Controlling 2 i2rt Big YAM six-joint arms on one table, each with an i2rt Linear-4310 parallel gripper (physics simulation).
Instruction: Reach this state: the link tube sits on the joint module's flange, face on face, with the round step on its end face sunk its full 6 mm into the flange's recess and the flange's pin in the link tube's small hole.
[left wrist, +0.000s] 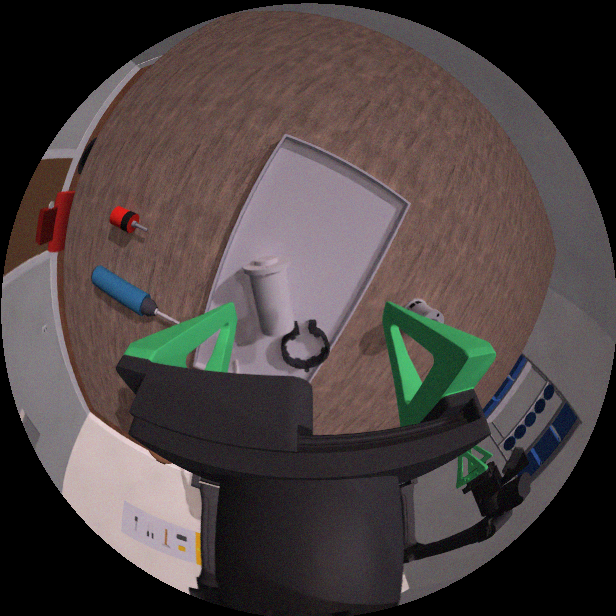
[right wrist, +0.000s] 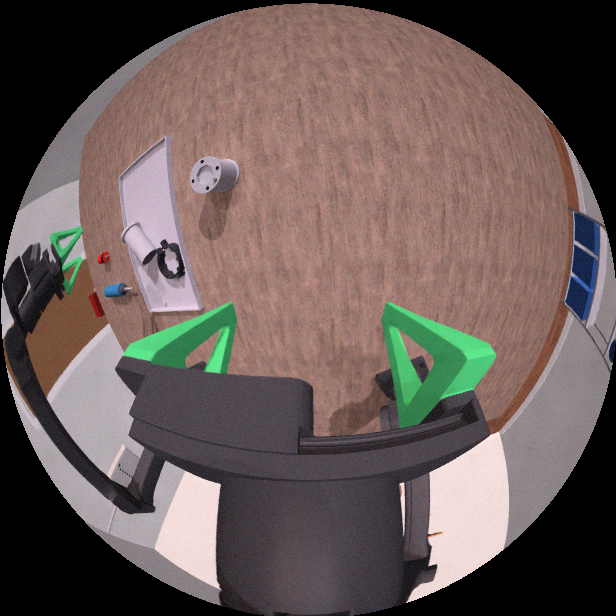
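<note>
The link tube (left wrist: 268, 293) is a pale grey cylinder lying on its side in the grey tray (left wrist: 310, 241), next to a black clamp ring (left wrist: 305, 344). My left gripper (left wrist: 310, 310) is open and empty, above the tray's near end, with the tube between and beyond its fingers. The joint module (left wrist: 426, 310) peeks out behind the left gripper's right finger, on the table outside the tray. In the right wrist view the joint module (right wrist: 212, 174) lies on its side beside the tray (right wrist: 158, 229), apart from the link tube (right wrist: 136, 238). My right gripper (right wrist: 310, 310) is open and empty over bare table.
A blue-handled screwdriver (left wrist: 129, 293) and a small red tool (left wrist: 125, 218) lie left of the tray. A red block (left wrist: 54, 221) sits at the table's edge. Blue bins (left wrist: 534, 413) stand off the table past the right arm (left wrist: 474, 465). The left arm (right wrist: 64, 258) shows in the right wrist view.
</note>
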